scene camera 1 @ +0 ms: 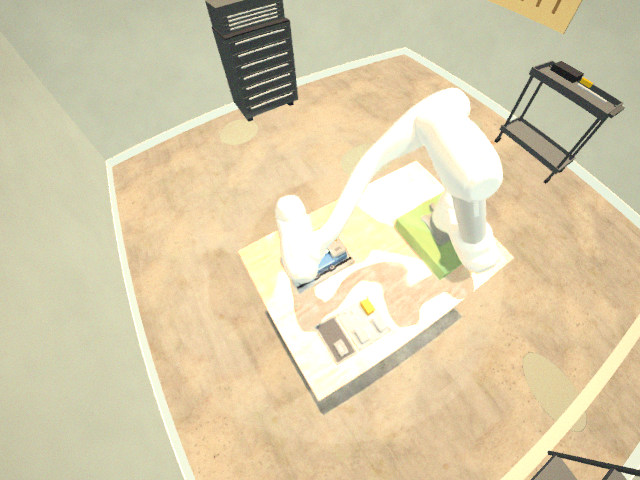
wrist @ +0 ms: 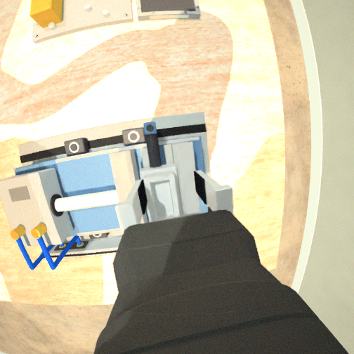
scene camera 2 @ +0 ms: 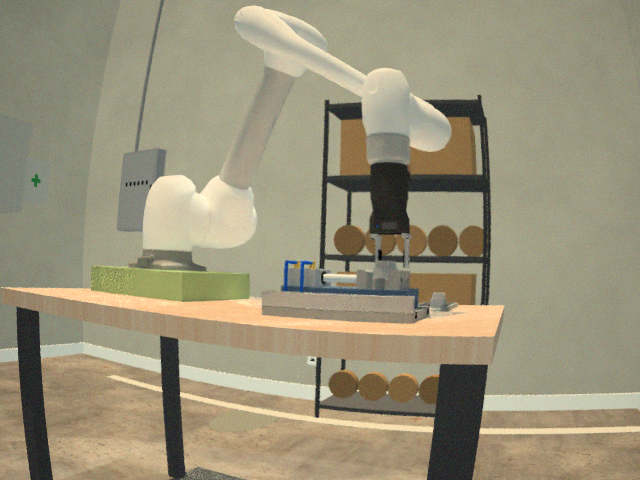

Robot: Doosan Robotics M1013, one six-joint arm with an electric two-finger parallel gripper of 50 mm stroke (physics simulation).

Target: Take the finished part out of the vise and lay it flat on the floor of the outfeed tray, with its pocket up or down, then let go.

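Seen in the pictures: gripper, between the fingertips: (scene camera 2: 392, 267); arm's base, origin of its link: (scene camera 1: 443, 225) (scene camera 2: 166, 269).
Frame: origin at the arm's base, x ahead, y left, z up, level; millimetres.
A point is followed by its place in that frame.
The finished part (scene camera 2: 385, 267) @(x 724, y -105, z 26 mm) (wrist: 162, 192), a grey block with a rectangular pocket facing up, sits in the vise (scene camera 1: 332, 260) @(x 585, y -52, z -16 mm) (scene camera 2: 351, 291) @(x 671, y -142, z -22 mm) (wrist: 90, 172) beside the right-hand jaw in the wrist view. A narrow gap shows between it and the movable jaw (wrist: 123, 172). My gripper (scene camera 2: 392, 262) @(x 723, y -68, z 26 mm) (wrist: 170, 185) is open and empty, pointing down over the part, one finger to each side of it, tips near the height of its top. The exact finger depth cannot be told. The arm hides the part in scene camera 1. The dark-floored outfeed tray (scene camera 1: 328, 329) @(x 720, y 224, z -70 mm) (wrist: 170, 16) holds a light block (scene camera 1: 340, 347) @(x 704, y 318, z -49 mm).
A black stop arm with a blue head (wrist: 150, 129) reaches to one end of the part. Blue hoses (scene camera 2: 285, 273) @(x 546, y -181, z 8 mm) (wrist: 53, 260) stand at the vise's other end. A pale plate (scene camera 1: 353, 322) @(x 608, y 238, z -68 mm) (wrist: 85, 25) beside the tray carries a yellow block (scene camera 1: 367, 305) @(x 527, y 200, z -32 mm) (wrist: 47, 11) and grey pieces.
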